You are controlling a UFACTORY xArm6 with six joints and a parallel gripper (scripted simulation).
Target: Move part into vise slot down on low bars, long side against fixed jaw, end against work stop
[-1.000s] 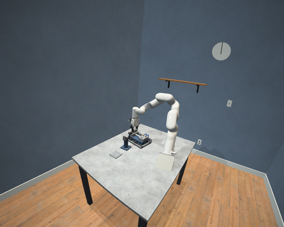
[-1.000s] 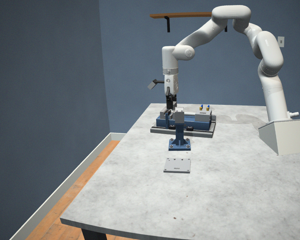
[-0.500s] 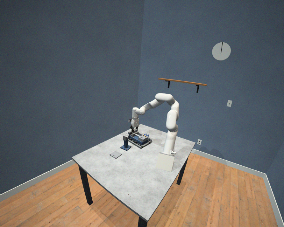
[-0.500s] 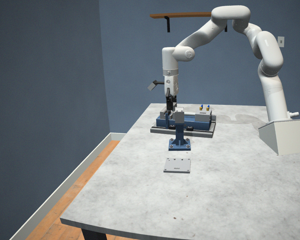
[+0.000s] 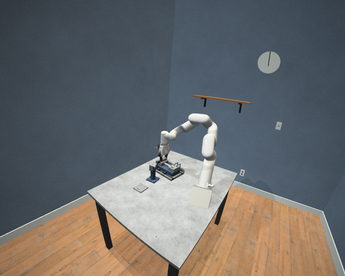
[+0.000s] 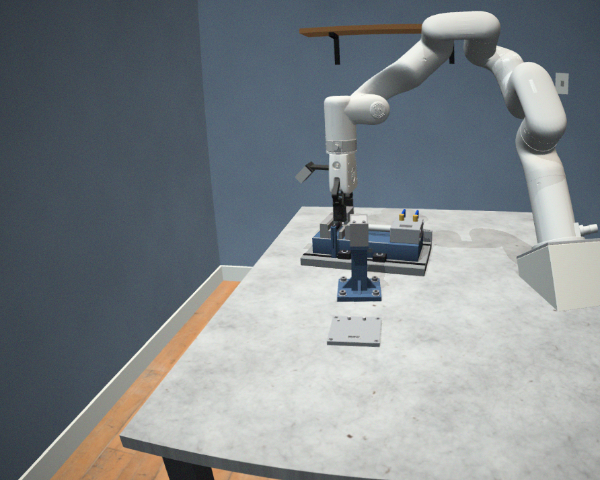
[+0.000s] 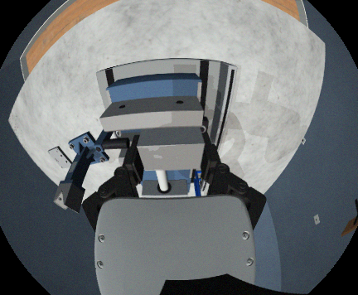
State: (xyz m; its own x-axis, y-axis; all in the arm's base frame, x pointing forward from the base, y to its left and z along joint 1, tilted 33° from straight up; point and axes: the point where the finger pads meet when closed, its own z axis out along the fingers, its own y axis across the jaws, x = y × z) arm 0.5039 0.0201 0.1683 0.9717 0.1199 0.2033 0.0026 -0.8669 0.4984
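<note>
My hand is 2 cm above the part. Round my hand: fixed jaw 3 cm below, 3 cm ahead, 2 cm to the left; cylinder rod 9 cm behind, 3 cm below, 2 cm to the left; work stop 7 cm to the left, 2 cm below.
</note>
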